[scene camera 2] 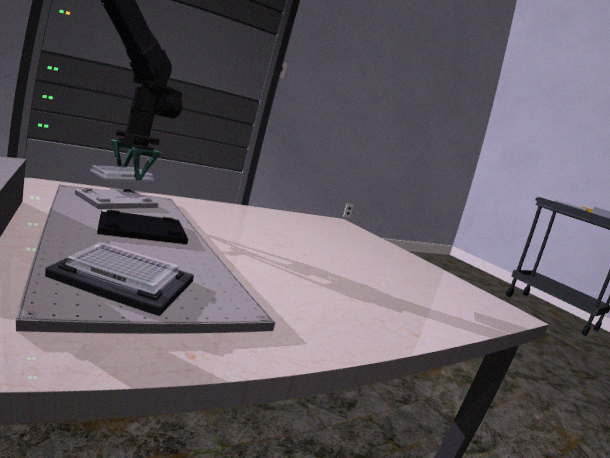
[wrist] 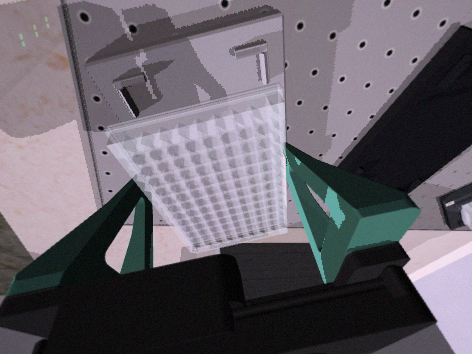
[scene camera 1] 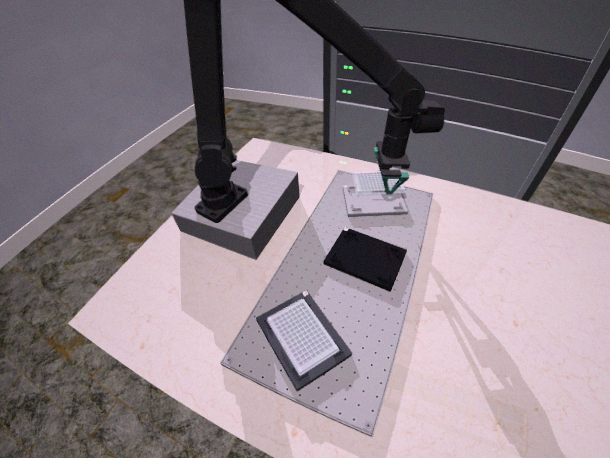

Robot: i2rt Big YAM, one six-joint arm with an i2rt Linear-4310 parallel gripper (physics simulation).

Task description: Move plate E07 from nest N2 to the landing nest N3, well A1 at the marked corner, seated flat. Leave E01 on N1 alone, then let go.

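Observation:
My gripper [scene camera 1: 384, 185] [scene camera 2: 130, 171] [wrist: 213, 165], with green fingers, is shut on the long sides of a clear well plate, E07 [scene camera 1: 367, 182] [scene camera 2: 107, 172] [wrist: 215, 190]. The plate hangs roughly level above the light grey nest N2 [scene camera 1: 376, 207] [scene camera 2: 117, 204] [wrist: 215, 55], with a gap visible in scene view 2. The black nest N3 [scene camera 1: 367, 259] [scene camera 2: 142, 227] [wrist: 420, 110] is empty, turned relative to N2, with a small white mark at one corner. Plate E01 [scene camera 1: 303, 336] [scene camera 2: 122, 267] sits on dark grey nest N1 [scene camera 1: 322, 367] [scene camera 2: 110, 295]. Printed labels and E07's A1 are not readable.
The nests stand in a row on a perforated grey board [scene camera 1: 345, 400]. The arm's base is on a raised grey block [scene camera 1: 270, 190] beside the board. A dark server rack [scene camera 1: 450, 120] stands behind the table. A cart [scene camera 2: 570, 211] stands far right in scene view 2.

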